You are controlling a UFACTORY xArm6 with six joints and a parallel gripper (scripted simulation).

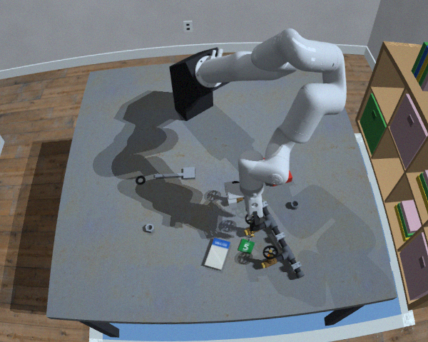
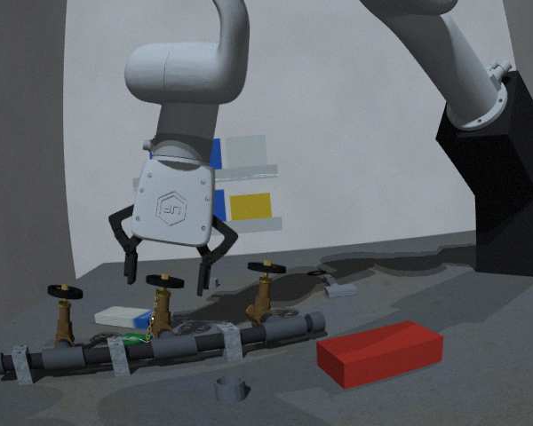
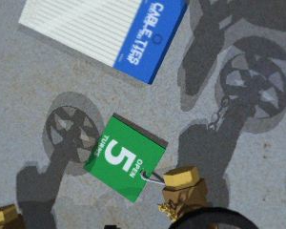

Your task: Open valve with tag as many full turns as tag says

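Right now my hand is 9 cm above the green tag and 6 cm short of it. Also, from my hand: notepad (13 cm ahead, 9 cm to the right, 8 cm below); then grey flat tool (32 cm to the right, 16 cm behind, 8 cm below); then red block (27 cm behind, 7 cm below, 5 cm to the left).
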